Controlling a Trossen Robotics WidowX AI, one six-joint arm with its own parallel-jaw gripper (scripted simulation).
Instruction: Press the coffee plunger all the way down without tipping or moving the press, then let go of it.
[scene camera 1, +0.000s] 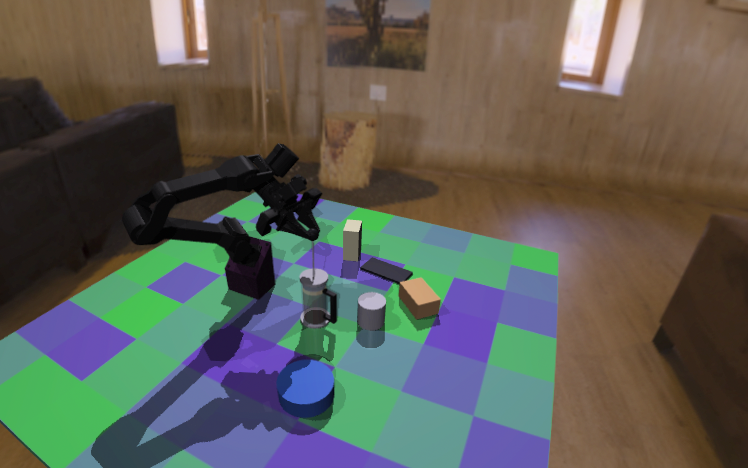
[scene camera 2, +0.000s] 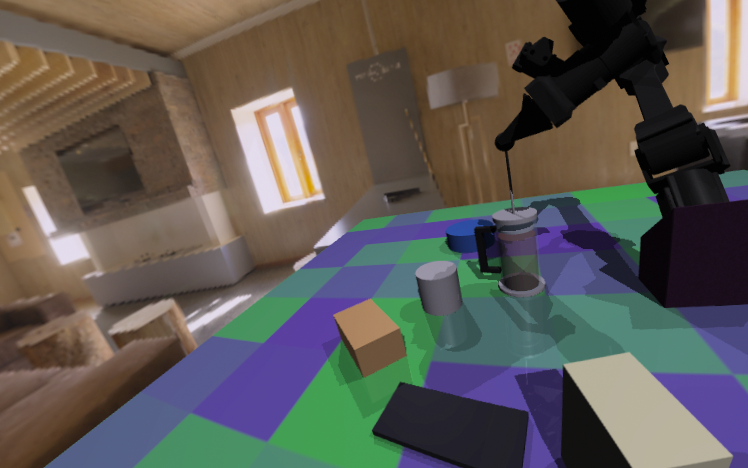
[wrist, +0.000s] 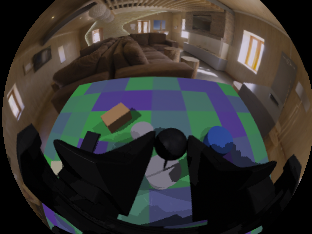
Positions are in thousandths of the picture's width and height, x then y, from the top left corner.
Scene:
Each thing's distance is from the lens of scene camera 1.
my gripper (scene camera 1: 420, 503): 91 cm
glass coffee press (scene camera 1: 420, 625): 97 cm
flat black slab (scene camera 1: 526, 584): 123 cm
blue round tub (scene camera 1: 408, 828): 85 cm
grey cylinder (scene camera 1: 497, 655): 99 cm
The marked spots on the glass coffee press and the blue round tub are 24 cm apart.

